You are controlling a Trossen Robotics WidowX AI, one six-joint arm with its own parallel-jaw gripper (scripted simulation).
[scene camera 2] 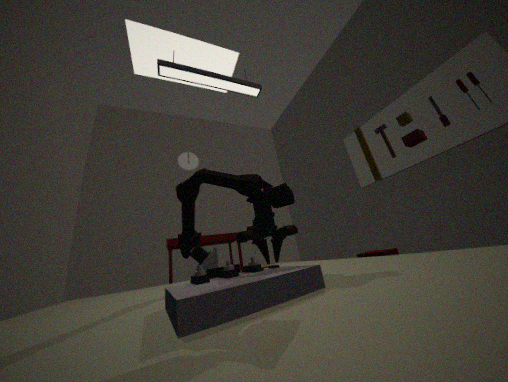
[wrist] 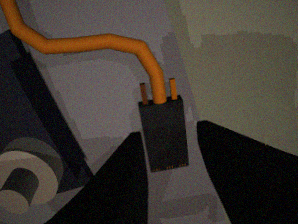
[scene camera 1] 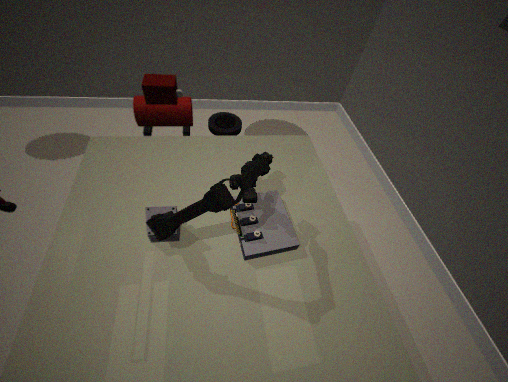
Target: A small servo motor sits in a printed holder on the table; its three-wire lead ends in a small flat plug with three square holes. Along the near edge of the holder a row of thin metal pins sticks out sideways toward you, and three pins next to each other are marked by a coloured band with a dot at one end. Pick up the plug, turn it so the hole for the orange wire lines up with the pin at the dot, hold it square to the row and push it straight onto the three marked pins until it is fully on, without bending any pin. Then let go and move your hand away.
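Note:
Scene camera 2 shows my gripper [scene camera 2: 272,263]; the wrist view also shows the gripper [wrist: 169,136].

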